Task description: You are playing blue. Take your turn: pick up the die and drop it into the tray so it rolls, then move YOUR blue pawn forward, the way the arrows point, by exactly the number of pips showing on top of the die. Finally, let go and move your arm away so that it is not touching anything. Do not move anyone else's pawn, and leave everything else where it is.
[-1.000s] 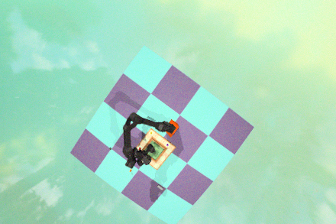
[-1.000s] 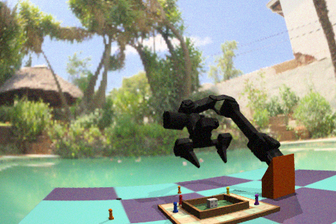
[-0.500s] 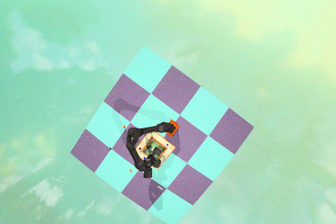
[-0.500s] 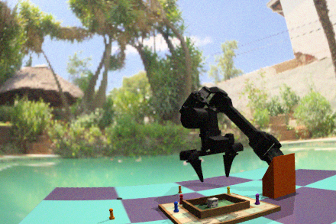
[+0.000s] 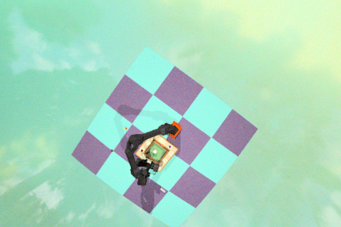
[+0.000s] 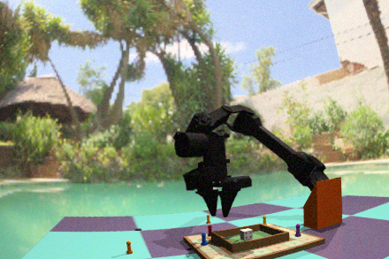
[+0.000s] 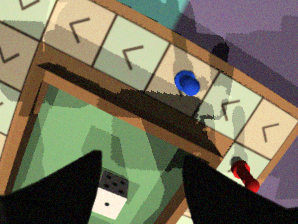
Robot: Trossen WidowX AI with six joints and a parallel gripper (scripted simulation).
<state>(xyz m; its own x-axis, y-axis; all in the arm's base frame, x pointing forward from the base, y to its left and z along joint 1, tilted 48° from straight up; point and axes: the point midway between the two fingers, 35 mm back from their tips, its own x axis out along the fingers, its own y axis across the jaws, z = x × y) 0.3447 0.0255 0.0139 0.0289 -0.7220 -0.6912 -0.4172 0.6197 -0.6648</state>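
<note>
Right now the blue pawn is 4 cm ahead of my gripper tip, 1 cm to the right of it and 6 cm below it. The rest, counted from my gripper tip: red pawn: 10 cm to the right, 6 cm below; then white die: 8 cm behind, 1 cm to the right, 6 cm below; then green-floored tray: 8 cm behind, 1 cm to the left, 8 cm below.
</note>
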